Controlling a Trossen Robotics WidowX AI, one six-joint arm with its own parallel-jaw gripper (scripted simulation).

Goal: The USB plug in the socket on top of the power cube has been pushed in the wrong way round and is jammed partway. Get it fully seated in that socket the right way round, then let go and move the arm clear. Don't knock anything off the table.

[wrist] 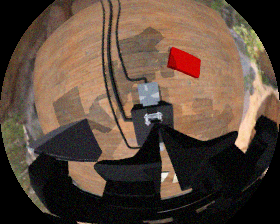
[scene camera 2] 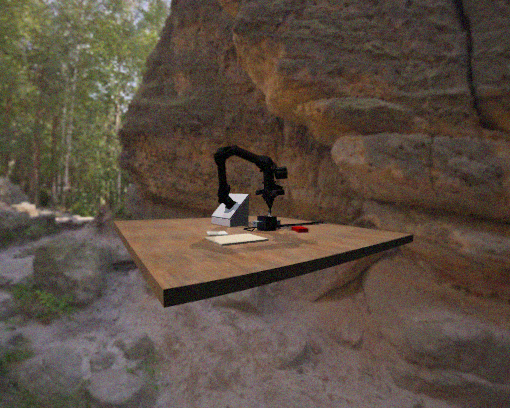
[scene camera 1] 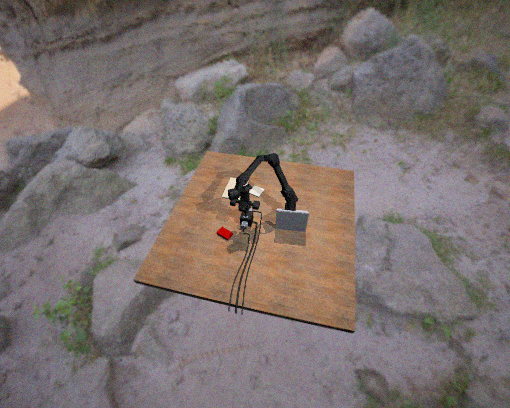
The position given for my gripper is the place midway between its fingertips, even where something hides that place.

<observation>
My gripper [wrist: 158, 127] carries an usb plug.
</observation>
